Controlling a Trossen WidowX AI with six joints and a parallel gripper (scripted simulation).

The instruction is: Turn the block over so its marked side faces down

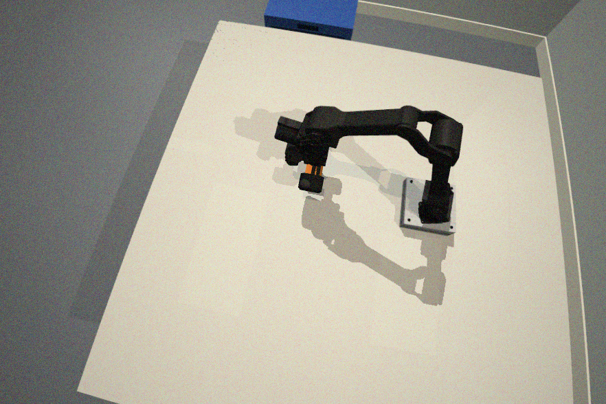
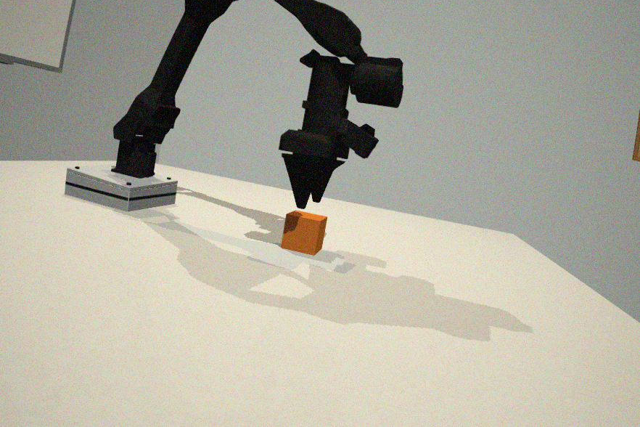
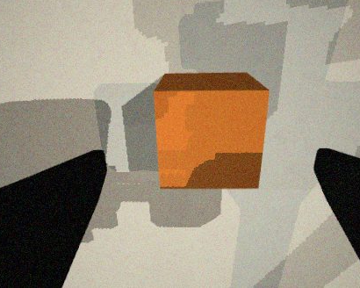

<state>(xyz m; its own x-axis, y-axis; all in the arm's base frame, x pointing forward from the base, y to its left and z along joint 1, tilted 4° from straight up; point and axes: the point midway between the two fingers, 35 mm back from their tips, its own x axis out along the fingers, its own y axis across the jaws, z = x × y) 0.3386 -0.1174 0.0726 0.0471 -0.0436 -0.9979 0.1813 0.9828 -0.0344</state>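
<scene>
Now: the block 4 cm below my gripper tip and 1 cm behind it.
</scene>
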